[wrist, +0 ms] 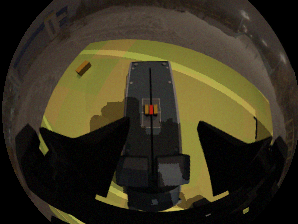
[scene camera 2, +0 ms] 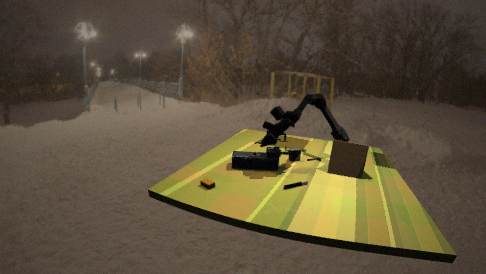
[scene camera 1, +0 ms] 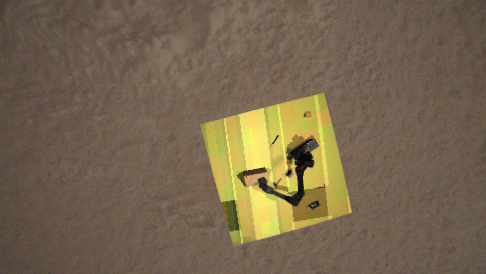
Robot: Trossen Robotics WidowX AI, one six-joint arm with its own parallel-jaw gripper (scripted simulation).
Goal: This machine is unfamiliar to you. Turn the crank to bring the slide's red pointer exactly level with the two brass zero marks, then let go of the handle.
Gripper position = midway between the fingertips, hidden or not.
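Observation:
There is a slide machine (scene camera 2: 243,160) (wrist: 152,168) here, which I see from the scene as well as from the wrist. My gripper (wrist: 165,123) is open and holds nothing.

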